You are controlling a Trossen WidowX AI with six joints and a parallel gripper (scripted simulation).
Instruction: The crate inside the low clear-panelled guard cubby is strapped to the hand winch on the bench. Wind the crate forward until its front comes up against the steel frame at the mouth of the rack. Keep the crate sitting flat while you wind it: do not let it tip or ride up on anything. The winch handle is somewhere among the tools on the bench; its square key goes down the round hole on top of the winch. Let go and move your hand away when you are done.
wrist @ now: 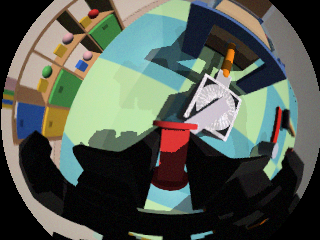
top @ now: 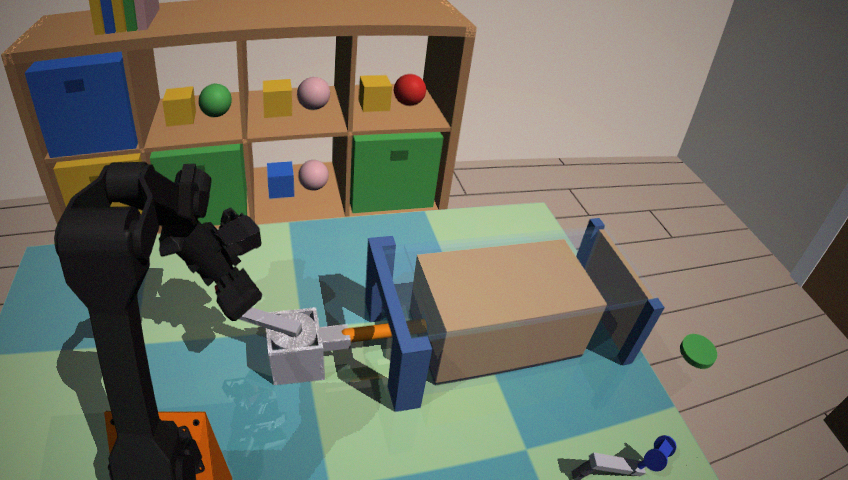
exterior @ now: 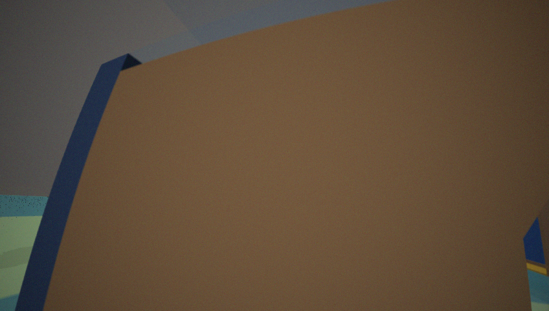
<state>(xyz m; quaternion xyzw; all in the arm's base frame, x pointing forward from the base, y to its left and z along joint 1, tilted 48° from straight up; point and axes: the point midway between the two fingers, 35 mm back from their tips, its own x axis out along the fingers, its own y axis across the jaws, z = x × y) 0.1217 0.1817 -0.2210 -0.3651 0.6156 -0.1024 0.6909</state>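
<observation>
The crank handle is 3 cm to the right of my gripper tip, 3 cm below it and 1 cm ahead of it. Also, from my gripper tip: blue frame (23 cm ahead, 8 cm to the right, 3 cm below); red knob (2 cm behind, 1 cm to the right); grey winch (10 cm below, 7 cm to the right, 5 cm ahead).
</observation>
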